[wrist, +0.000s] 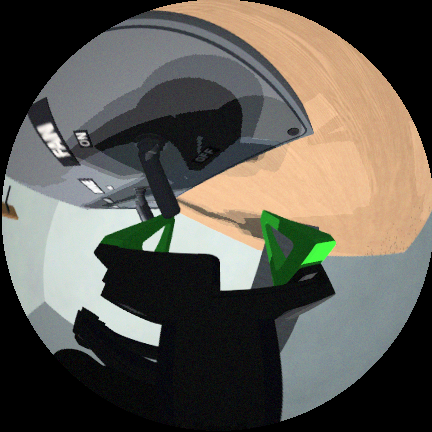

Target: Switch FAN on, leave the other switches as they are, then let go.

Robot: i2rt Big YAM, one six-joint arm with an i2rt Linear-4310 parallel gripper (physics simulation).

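Frame: origin at the arm's base, x ahead, y left, z up, level; centimetres.
Seen in the pictures: gripper, fingertip midpoint: (217, 214).
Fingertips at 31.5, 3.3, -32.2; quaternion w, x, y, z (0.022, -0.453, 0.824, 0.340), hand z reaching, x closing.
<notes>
Offsets run from my fingertips to a thing's middle, as dx, dy, dz. "spot": to the spot under its first point. Level surfaces: height alone.
The grey switch panel (100, 60) fills the upper left of the wrist view. The FAN label @[+15.1, +0.2, +2.8] (54, 137) is at its left, with an ON mark @[spot: +12.9, -0.2, +1.6] (82, 139) and an OFF mark @[spot: +5.3, -1.8, -2.5] (204, 156) on either side of a dark lever @[spot: +7.1, -2.1, +1.4] (160, 180). This FAN lever sticks out toward the gripper, and its tip leans to the OFF side in the picture. My gripper (217, 214) is open with nothing between its green fingers. The lever's tip is close to the left fingertip; whether they touch I cannot tell. Shadow covers the lever's base.
Another dark lever (142, 204) shows behind the FAN lever, near a small white label @[+12.5, +12.0, +2.8] (91, 186) too blurred to read. A wooden table top @[dz -10.1] (360, 165) spreads to the right of the panel. A small brown object (9, 211) shows at the far left edge.
</notes>
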